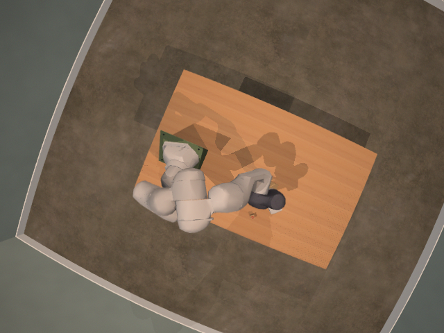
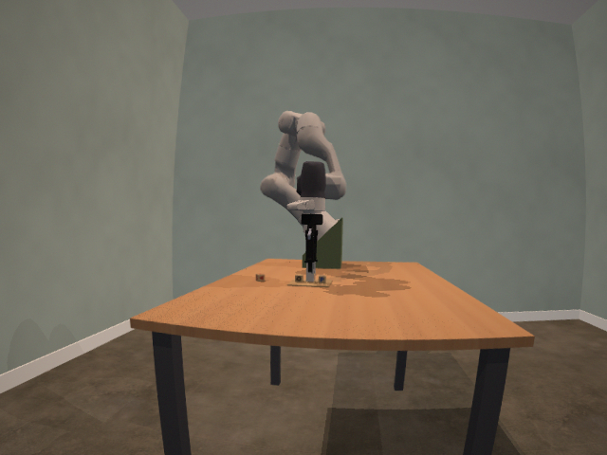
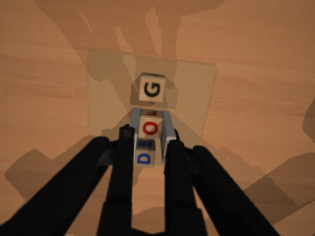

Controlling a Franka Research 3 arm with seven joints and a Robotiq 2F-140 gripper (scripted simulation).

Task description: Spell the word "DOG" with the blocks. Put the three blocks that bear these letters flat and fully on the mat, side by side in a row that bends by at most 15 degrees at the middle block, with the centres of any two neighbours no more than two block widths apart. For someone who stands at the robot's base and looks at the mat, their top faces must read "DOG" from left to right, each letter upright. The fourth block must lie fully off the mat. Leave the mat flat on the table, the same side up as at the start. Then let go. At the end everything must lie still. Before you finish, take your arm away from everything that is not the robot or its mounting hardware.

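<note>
Right now my hand is 4 cm above the mat. The rest, counted from my hand: G block: 4 cm to the right, 2 cm below.
</note>
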